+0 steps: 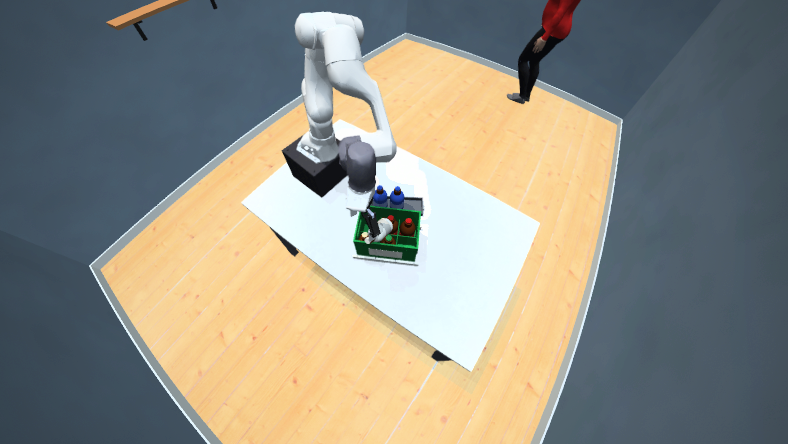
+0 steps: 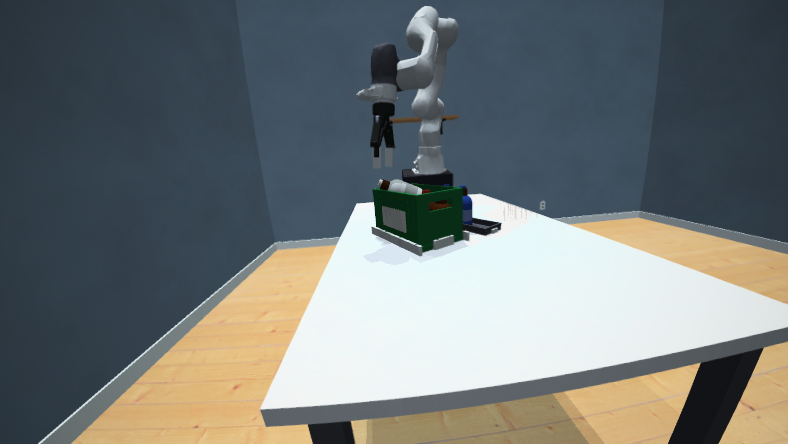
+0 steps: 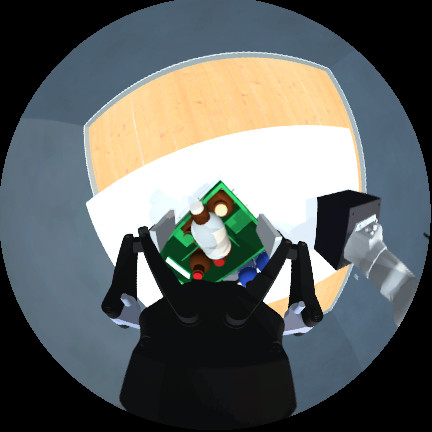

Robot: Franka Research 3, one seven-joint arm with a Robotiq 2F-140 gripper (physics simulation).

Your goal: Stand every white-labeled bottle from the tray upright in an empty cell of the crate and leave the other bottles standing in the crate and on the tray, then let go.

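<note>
The white-labeled bottle [image 1: 384,226] [image 2: 405,188] [image 3: 210,239] lies tilted across the top of the green crate [image 1: 410,254] [image 2: 432,227] [image 3: 240,199], its neck over the rim side. In the crate stand two red-capped brown bottles [image 1: 408,227] [image 3: 200,260], a cream-capped bottle [image 1: 364,236] [image 3: 221,202] and a green-capped bottle [image 1: 388,239]. Two blue bottles [image 1: 397,198] [image 2: 467,208] [image 3: 247,276] stand on the dark tray [image 1: 414,204] [image 2: 488,225]. My gripper [image 1: 374,237] [image 2: 383,158] [image 3: 215,220] is open and empty above the tilted bottle, pointing down.
The white table [image 1: 452,275] [image 2: 496,330] bears the crate and tray, which stand close together. Light strips [image 1: 386,260] [image 2: 397,241] run along the crate's foot. The black arm base [image 1: 317,170] [image 3: 335,225] stands at the table's end. A person in red [image 1: 556,22] stands on the floor beyond.
</note>
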